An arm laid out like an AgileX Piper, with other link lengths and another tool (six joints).
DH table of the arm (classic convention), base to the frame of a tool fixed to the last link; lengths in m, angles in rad. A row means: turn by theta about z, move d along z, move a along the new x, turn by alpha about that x. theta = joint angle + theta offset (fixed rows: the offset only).
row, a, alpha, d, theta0
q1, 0, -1.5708, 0.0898, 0
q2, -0.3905, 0, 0, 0.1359
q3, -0.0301, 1.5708, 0, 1.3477
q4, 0, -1.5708, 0.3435, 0
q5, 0, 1.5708, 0, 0
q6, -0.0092, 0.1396, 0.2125, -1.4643
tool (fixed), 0, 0, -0.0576, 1.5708
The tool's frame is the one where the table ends.
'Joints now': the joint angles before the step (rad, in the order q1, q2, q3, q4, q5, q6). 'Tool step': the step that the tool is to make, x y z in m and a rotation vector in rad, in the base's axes. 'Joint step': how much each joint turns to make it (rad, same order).
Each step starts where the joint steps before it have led.
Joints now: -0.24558, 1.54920, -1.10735, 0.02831, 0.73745, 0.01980
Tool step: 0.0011, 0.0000, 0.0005, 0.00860, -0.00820, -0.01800
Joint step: 0.00002, 0.00002, 0.00005, 0.00140, -0.00632, 0.01959
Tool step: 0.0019, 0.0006, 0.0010, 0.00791, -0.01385, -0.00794
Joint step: 0.00010, -0.00010, -0.00008, 0.00941, -0.01145, 0.00499
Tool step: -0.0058, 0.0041, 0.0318, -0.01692, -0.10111, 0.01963
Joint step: -0.00005, -0.06526, -0.00004, 0.02894, -0.03570, -0.03591
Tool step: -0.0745, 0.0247, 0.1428, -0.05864, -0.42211, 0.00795
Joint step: -0.00013, -0.33444, 0.00818, 0.07651, -0.09550, -0.04027
